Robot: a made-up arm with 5 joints. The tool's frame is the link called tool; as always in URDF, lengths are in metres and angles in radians. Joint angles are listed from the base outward.
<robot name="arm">
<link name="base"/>
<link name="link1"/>
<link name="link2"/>
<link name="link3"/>
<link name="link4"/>
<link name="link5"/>
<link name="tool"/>
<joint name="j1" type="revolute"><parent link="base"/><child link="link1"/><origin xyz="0 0 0.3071"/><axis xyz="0 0 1"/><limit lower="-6.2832" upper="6.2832"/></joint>
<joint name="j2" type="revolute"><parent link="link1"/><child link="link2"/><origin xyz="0 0 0"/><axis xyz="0 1 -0.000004"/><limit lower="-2.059" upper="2.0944"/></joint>
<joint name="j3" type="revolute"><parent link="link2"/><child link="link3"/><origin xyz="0.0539 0 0.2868"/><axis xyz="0 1 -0.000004"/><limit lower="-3.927" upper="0.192"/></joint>
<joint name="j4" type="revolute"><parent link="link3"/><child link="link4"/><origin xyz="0.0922 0 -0.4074"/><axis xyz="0 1 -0.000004"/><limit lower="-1.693" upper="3.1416"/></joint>
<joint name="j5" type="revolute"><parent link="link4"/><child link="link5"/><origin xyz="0.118 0 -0.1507"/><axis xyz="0 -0.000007 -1"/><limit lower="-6.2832" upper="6.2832"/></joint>
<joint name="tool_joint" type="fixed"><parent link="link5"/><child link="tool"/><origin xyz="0 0 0" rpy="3.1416 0 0"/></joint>
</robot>
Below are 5 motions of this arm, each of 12 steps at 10 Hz.
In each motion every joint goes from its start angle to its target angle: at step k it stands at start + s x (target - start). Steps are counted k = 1, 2, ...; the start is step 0. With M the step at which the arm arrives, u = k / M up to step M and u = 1 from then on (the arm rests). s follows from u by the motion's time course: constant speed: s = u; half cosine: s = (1 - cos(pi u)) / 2; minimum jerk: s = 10 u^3 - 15 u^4 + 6 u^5.
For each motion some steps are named. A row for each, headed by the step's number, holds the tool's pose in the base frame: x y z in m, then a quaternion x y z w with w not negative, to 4 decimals.
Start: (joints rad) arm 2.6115 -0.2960 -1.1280 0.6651 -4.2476
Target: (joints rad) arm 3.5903 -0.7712 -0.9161 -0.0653 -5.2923
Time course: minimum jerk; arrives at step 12
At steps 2, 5, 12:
2: -0.5010 0.2707 0.6106 -0.8742 -0.2935 0.2641 0.2826
5: -0.5109 0.0987 0.6948 -0.6838 -0.5077 0.3539 0.3866
12: -0.3240 -0.1560 0.8326 -0.1714 -0.6166 0.5065 0.5778

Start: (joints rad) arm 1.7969 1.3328 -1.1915 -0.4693 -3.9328
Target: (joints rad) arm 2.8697 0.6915 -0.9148 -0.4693 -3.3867
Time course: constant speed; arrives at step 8
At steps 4, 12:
4: -0.3849 0.4029 -0.0637 -0.9575 0.1399 0.1989 0.1554
12: -0.5698 0.1589 0.0762 -0.9406 0.0126 0.3281 0.0868

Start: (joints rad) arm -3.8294 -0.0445 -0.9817 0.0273 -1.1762
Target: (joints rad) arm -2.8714 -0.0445 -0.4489 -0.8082 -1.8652
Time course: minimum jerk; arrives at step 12
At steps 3, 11, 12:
3: -0.5151 0.3439 0.4658 0.2815 -0.8234 -0.3914 0.2992
11: -0.4756 -0.1292 0.3550 0.6958 -0.3867 -0.4334 0.4224
12: -0.4741 -0.1313 0.3545 0.6970 -0.3836 -0.4335 0.4232

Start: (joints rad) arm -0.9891 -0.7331 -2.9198 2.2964 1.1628
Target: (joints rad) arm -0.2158 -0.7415 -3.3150 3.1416 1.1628
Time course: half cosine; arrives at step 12
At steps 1, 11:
1: -0.1462 0.2160 0.9465 -0.3754 0.6849 -0.6218 0.0583
11: -0.3315 0.0773 0.7361 -0.6873 0.5741 -0.3974 0.2003

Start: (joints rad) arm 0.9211 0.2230 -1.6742 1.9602 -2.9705
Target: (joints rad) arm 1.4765 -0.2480 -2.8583 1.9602 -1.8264
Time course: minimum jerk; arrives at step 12
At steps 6, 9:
6: 0.1669 0.4277 0.8234 -0.2230 0.9618 0.1309 0.0895
9: 0.0273 0.1783 1.0296 -0.0980 0.8781 0.4522 0.1217

